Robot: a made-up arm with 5 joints.
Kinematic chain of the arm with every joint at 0, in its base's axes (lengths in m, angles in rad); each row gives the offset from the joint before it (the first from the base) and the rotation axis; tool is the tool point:
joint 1: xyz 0 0 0.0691 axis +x
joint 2: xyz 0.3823 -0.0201 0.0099 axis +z
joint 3: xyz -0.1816 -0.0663 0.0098 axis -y
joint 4: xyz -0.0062 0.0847 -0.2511 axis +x
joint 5: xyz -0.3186 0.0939 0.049 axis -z
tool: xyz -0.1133 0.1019 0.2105
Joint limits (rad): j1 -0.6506..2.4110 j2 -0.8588..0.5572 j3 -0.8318..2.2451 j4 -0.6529..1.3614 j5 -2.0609..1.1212
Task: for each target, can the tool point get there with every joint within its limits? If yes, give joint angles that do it. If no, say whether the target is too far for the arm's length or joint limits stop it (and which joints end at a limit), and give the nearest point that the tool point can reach.
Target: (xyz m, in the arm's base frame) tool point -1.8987 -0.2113 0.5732
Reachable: no: too far | nearest point -0.3358 -0.0594 0.2109 | short by 1.612 m
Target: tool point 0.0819 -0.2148 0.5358
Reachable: yes | joints 1.5361 -0.6045 -0.4915 0.0846 0.3408
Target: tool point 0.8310 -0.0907 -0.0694
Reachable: no: joint limits stop it (at a limit: joint 1, joint 2, joint 3, joint 4) | nearest point 0.7891 -0.0693 -0.1065 | short by 0.060 m
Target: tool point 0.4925 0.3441 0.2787
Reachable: yes | joints 1.4714 -0.5421 1.9184 -0.0959 0.5457
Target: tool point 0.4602 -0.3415 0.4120
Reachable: no: joint limits stop it (at a limit: joint 2, joint 3, joint 5) | nearest point 0.3467 -0.3590 0.4296 | short by 0.116 m
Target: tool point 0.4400 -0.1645 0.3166
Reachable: no: joint limits stop it (at a limit: joint 1, joint 3, joint 5) | nearest point 0.4493 -0.1713 0.3833 | short by 0.068 m
